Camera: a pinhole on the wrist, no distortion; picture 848 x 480 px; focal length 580.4 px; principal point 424.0 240.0 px. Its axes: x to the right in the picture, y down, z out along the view. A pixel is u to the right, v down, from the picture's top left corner.
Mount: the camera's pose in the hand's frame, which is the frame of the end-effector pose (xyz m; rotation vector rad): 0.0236 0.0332 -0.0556 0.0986 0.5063 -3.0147
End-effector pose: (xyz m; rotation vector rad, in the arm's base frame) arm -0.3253 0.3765 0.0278 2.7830 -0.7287 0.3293
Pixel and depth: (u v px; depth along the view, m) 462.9 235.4 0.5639
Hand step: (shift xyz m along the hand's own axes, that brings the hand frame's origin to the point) -0.0424 -0.1505 0.4748
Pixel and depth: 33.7 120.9 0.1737
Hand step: 0.1278 0.0180 0.1288
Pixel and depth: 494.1 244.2 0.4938
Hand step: -0.0599 -0.1366 0.4044
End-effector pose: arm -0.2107 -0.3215 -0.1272 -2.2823 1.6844 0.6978
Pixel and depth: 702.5 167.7 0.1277
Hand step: -0.0452 0.0019 0.0653
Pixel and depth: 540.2 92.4 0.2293
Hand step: -0.0388 0.0095 0.1760
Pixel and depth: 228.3 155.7 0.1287
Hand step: 0.0586 0.0116 0.0752
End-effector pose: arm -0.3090 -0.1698 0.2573 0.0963 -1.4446 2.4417
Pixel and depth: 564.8 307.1 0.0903
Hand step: -0.0017 -0.0078 0.0245
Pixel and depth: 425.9 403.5 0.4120
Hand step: 0.0125 -0.2115 0.2954
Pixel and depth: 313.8 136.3 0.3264
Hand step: 0.0636 -0.0147 0.2759
